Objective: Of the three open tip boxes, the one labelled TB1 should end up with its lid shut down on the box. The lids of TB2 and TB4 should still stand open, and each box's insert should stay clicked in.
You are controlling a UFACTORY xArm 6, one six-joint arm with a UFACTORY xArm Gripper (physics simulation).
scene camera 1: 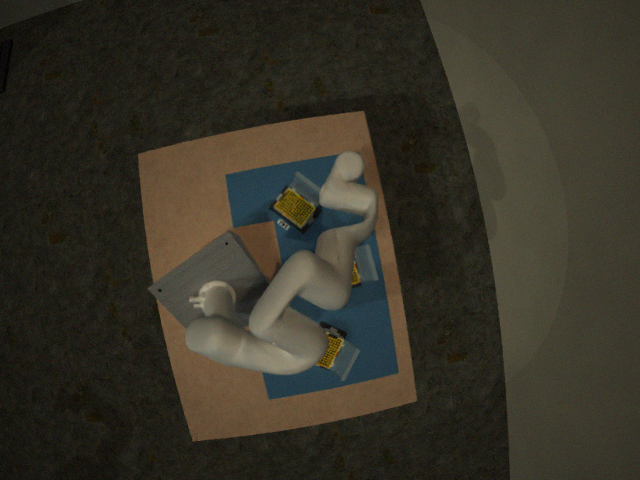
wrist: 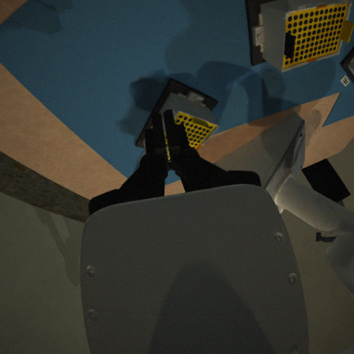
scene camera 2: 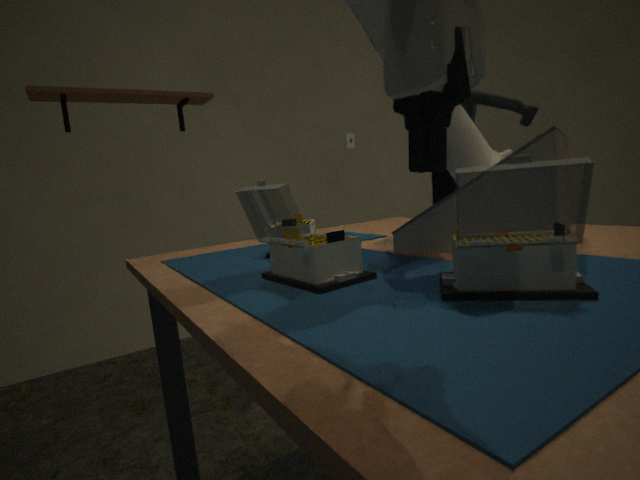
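Observation:
Box TB1 has its clear lid standing open; its yellow insert lies level in the rim. My gripper is shut and empty, fingertips beside the lid's edge, above the rim. Contact with the lid cannot be told; the arm hides the gripper in scene camera 1. TB2 has its lid open, its insert seated. TB4 has its lid open; its insert is partly hidden. The labels are blurred.
The boxes stand on a blue mat on the wooden table. The arm's base stands on a grey wedge beside the mat. The table edge lies beyond TB1's lid side.

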